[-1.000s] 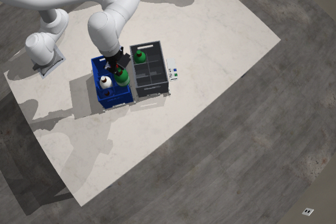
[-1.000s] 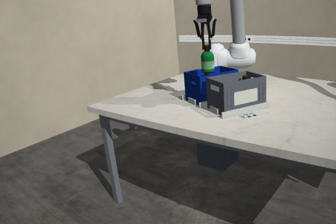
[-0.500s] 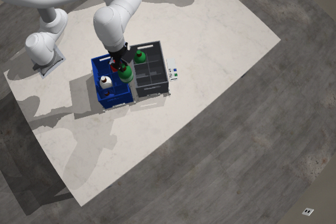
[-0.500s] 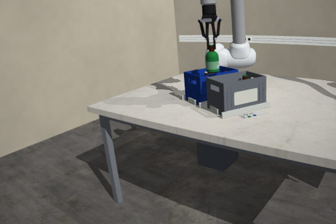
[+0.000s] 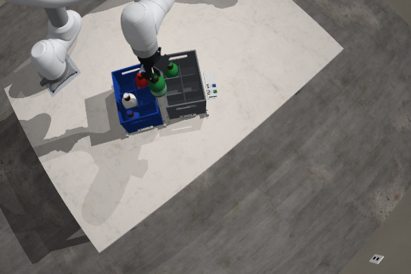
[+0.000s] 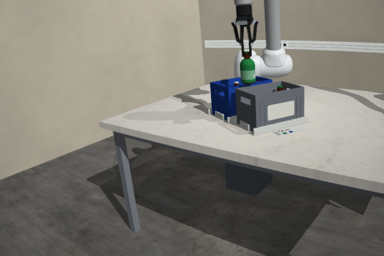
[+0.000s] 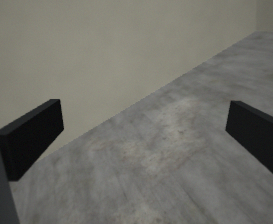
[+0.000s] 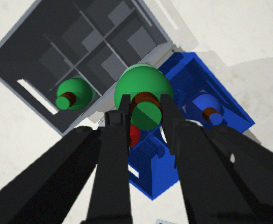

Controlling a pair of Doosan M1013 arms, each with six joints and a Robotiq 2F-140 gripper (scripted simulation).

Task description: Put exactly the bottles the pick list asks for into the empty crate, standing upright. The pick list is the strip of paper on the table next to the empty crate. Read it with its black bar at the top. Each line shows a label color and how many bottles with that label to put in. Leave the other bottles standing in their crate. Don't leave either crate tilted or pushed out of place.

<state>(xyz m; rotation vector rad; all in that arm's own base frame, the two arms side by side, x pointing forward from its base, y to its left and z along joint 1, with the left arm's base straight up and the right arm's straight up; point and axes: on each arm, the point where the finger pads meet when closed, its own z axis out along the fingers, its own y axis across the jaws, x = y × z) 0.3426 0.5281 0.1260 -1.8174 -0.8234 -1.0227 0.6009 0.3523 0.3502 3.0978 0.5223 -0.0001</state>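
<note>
The dark grey crate is 270 mm below my right hand, 120 mm to the left of it and 10 mm ahead of it. From my right hand the other things lie so: white bottle (260 mm below, 130 mm to the right, 100 mm behind); then blue crate (270 mm below, 90 mm to the right, 80 mm behind); then red bottle (260 mm below, 150 mm behind, 10 mm to the right).
</note>
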